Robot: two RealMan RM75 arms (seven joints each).
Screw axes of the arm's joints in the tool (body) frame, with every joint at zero. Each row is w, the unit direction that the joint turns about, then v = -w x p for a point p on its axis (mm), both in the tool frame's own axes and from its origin. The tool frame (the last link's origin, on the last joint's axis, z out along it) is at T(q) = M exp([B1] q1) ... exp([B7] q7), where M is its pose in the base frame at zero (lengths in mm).
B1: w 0 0 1 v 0 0 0
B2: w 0 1 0 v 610 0 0
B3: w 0 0 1 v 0 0 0
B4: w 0 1 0 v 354 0 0
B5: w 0 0 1 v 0 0 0
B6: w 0 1 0 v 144 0 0
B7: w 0 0 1 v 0 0 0
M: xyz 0 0 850.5 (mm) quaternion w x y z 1 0 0 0
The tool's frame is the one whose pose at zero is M.
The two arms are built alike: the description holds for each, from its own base.
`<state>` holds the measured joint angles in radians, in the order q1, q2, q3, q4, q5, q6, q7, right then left.
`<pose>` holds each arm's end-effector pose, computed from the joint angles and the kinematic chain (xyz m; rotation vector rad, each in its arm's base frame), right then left.
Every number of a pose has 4 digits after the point. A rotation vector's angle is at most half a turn.
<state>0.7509 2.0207 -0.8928 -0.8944 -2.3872 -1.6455 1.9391 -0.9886 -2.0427 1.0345 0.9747 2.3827 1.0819 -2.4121</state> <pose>0.2081 0.3743 0.0212 -2.9378 0.7955 -0.0407 -0.0779 0.4779 0.0326 -2.4269 -0.7522 -0.2659</pose>
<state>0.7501 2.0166 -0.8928 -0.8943 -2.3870 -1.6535 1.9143 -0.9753 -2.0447 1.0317 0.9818 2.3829 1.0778 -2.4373</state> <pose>0.2088 0.3736 0.0228 -2.9518 0.7616 -0.0469 -0.0825 0.4773 0.0339 -2.4072 -0.7927 -0.2801</pose>
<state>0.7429 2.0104 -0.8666 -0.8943 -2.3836 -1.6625 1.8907 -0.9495 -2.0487 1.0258 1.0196 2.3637 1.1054 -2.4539</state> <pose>0.2125 0.3732 0.0283 -2.9457 0.7530 -0.0207 -0.0848 0.4720 0.0377 -2.4085 -0.8246 -0.3101</pose>
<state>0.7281 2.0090 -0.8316 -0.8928 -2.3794 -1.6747 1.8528 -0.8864 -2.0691 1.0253 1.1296 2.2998 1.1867 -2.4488</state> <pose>0.2186 0.3702 0.0326 -2.9431 0.7422 0.0184 -0.0822 0.4538 0.0425 -2.4580 -0.8256 -0.3777</pose>
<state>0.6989 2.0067 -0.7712 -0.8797 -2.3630 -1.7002 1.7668 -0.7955 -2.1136 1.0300 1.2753 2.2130 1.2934 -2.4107</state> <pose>0.2299 0.3624 0.0382 -2.9491 0.7062 0.0997 -0.0780 0.4238 0.0429 -2.5461 -0.7810 -0.4619</pose>
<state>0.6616 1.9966 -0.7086 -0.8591 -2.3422 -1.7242 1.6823 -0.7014 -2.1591 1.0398 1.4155 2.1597 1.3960 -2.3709</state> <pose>0.2451 0.3530 0.0462 -2.9373 0.6839 0.1849 -0.0784 0.3928 0.0432 -2.6206 -0.7165 -0.5015</pose>
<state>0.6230 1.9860 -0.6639 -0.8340 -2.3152 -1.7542 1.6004 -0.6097 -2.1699 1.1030 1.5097 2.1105 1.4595 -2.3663</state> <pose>0.2586 0.3411 0.0517 -2.9358 0.6557 0.2649 -0.0831 0.3663 0.0388 -2.6915 -0.6860 -0.4900</pose>
